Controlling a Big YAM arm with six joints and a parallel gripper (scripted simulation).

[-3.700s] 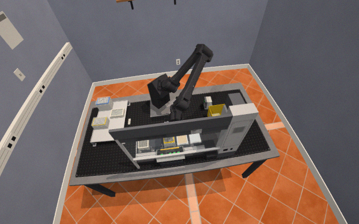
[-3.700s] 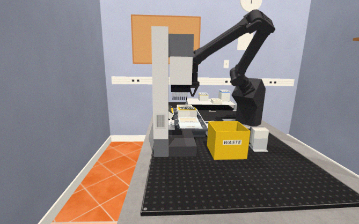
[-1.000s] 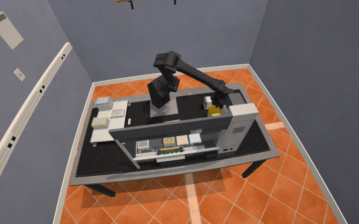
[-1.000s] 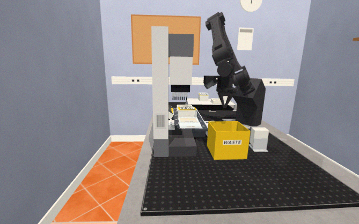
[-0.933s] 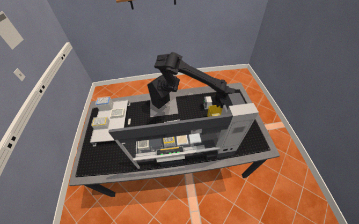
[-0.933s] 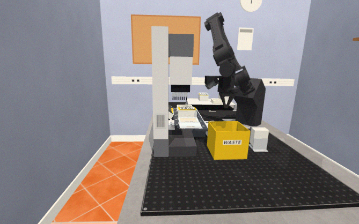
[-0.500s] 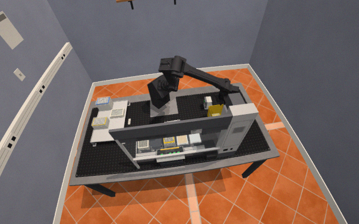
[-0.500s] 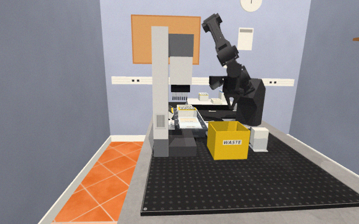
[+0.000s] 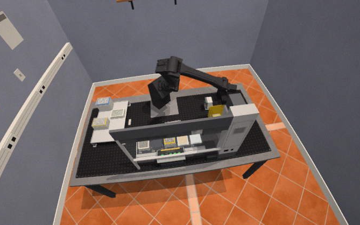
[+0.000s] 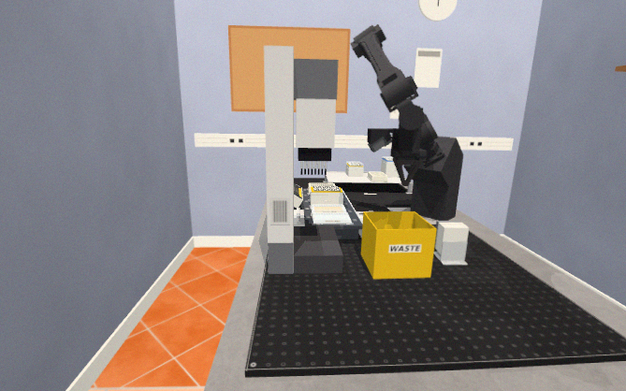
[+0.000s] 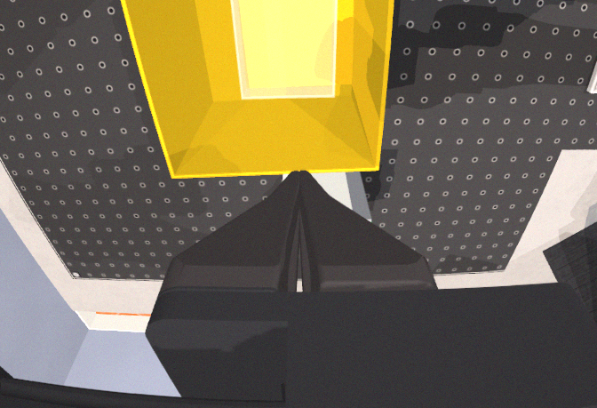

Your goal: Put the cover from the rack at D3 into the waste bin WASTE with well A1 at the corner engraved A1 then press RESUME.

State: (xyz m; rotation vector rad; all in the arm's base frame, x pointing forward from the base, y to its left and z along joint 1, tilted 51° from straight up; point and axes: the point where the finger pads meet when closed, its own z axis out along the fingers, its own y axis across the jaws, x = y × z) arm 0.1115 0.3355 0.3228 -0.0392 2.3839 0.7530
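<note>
My gripper is now 14 cm past the white resume box, 9 cm to the left of it and 17 cm above it. Round my hand: clear cover: 2 cm ahead, 2 cm to the left, 21 cm below; clear plate: 22 cm ahead, 16 cm to the right, 18 cm below; yellow waste bin: 1 cm ahead, 3 cm to the left, 19 cm below.
</note>
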